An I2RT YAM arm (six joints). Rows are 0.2 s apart.
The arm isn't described. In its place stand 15 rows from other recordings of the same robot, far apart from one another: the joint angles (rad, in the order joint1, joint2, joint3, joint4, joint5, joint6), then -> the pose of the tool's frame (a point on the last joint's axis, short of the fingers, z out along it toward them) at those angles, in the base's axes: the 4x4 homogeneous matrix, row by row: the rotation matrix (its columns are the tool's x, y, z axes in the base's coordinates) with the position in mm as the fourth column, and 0 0 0 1 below.
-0.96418 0.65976 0.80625 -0.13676 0.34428 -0.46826 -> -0.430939, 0.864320, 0.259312, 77.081; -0.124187, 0.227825, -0.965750, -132.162; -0.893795, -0.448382, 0.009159, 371.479; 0, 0, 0, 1
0.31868 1.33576 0.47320 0.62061 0.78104 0.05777 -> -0.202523, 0.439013, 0.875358, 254.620; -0.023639, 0.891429, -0.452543, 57.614; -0.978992, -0.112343, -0.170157, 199.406; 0, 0, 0, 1
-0.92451 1.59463 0.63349 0.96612 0.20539 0.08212 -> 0.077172, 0.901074, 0.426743, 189.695; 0.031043, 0.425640, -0.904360, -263.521; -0.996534, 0.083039, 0.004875, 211.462; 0, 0, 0, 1
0.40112 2.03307 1.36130 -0.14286 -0.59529 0.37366 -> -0.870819, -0.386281, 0.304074, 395.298; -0.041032, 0.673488, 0.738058, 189.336; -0.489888, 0.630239, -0.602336, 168.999; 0, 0, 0, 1
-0.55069 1.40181 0.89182 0.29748 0.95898 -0.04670 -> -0.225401, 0.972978, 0.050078, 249.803; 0.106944, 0.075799, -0.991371, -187.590; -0.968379, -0.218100, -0.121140, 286.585; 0, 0, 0, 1
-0.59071 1.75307 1.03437 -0.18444 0.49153 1.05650 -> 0.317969, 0.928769, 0.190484, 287.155; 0.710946, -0.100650, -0.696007, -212.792; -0.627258, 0.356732, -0.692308, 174.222; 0, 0, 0, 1
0.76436 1.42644 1.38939 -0.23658 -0.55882 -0.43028 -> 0.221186, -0.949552, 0.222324, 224.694; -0.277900, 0.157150, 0.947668, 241.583; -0.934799, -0.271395, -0.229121, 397.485; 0, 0, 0, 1
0.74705 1.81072 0.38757 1.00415 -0.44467 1.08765 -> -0.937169, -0.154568, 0.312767, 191.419; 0.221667, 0.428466, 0.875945, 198.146; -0.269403, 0.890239, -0.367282, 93.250; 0, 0, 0, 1
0.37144 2.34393 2.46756 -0.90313 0.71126 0.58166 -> -0.460641, 0.491615, 0.739002, 485.443; 0.267232, 0.870782, -0.412706, 164.150; -0.846402, 0.007375, -0.532493, 321.234; 0, 0, 0, 1
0.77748 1.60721 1.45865 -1.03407 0.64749 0.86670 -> -0.729469, 0.245927, 0.638275, 242.800; 0.135006, 0.966540, -0.218113, 208.855; -0.670559, -0.072935, -0.738263, 305.626; 0, 0, 0, 1
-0.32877 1.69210 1.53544 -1.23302 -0.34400 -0.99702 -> -0.712329, -0.648089, 0.269385, 309.267; -0.592384, 0.761021, 0.264440, -92.821; -0.376388, 0.028789, -0.926015, 290.846; 0, 0, 0, 1
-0.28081 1.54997 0.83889 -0.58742 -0.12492 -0.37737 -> -0.949772, -0.115304, 0.290926, 259.394; -0.106565, 0.993252, 0.045762, -70.201; -0.294239, 0.012461, -0.955651, 157.710; 0, 0, 0, 1
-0.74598 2.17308 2.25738 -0.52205 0.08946 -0.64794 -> -0.692078, 0.398461, 0.601878, 370.764; -0.178949, 0.713087, -0.677852, -346.959; -0.699290, -0.576832, -0.422208, 365.065; 0, 0, 0, 1
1.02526 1.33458 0.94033 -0.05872 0.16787 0.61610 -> -0.627320, -0.493028, 0.602821, 163.635; 0.064504, 0.738520, 0.671139, 258.126; -0.776086, 0.459903, -0.431486, 283.713; 0, 0, 0, 1
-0.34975 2.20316 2.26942 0.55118 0.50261 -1.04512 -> -0.305988, 0.806307, 0.506202, 466.013; -0.695251, 0.173981, -0.697392, -188.230; -0.650382, -0.565331, 0.507350, 463.445; 0, 0, 0, 1
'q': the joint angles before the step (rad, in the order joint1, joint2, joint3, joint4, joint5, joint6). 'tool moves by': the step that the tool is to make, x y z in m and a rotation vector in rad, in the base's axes. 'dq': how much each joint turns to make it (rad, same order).
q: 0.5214 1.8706 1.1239 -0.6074 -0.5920 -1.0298
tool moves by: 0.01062 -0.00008 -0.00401 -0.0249 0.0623 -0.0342
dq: -0.0158 0.0540 0.0607 -0.0599 -0.0053 0.0239
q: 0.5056 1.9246 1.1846 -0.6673 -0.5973 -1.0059
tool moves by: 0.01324 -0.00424 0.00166 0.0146 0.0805 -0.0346
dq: -0.0322 0.0481 0.0755 -0.0850 -0.0499 0.0113
